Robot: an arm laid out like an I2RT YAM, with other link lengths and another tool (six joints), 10 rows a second.
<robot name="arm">
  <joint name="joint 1" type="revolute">
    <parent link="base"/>
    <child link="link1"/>
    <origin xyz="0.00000 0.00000 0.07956"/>
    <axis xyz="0 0 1"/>
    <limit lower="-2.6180" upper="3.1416"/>
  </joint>
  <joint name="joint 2" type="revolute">
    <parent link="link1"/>
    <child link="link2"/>
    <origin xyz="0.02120 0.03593 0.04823"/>
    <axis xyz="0 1 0"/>
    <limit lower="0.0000" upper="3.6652"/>
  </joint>
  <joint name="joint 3" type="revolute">
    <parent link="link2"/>
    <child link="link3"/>
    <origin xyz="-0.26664 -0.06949 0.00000"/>
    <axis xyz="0 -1 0"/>
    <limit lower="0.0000" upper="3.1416"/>
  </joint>
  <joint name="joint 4" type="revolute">
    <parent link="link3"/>
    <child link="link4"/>
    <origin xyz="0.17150 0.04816 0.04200"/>
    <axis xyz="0 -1 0"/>
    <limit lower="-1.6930" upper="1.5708"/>
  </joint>
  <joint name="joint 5" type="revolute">
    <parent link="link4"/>
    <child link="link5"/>
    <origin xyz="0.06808 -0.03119 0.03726"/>
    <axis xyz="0 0 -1"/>
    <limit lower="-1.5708" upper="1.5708"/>
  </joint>
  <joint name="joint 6" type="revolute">
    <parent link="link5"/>
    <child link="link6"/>
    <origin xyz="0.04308 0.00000 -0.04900"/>
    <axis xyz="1 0 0"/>
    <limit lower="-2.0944" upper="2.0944"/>
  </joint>
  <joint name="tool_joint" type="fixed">
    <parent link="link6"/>
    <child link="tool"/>
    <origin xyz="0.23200 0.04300 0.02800" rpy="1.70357 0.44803 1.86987"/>
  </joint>
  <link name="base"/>
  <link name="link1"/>
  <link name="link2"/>
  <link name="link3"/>
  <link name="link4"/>
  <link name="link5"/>
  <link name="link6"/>
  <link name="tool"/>
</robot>
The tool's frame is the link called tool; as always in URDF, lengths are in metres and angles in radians.
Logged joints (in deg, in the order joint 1, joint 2, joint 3, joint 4, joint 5, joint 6), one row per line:
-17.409, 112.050, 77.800, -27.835, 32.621, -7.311
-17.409, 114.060, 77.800, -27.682, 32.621, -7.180
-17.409, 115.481, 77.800, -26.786, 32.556, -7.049
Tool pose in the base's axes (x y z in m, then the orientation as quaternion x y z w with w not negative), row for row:
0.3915, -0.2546, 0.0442, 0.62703, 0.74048, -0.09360, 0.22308
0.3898, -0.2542, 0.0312, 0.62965, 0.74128, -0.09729, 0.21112
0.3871, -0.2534, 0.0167, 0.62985, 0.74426, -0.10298, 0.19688
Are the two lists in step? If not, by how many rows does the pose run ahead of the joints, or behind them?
The pose runs 1 row behind the joints: the pose in row i belongs to the joints in row i - 1.
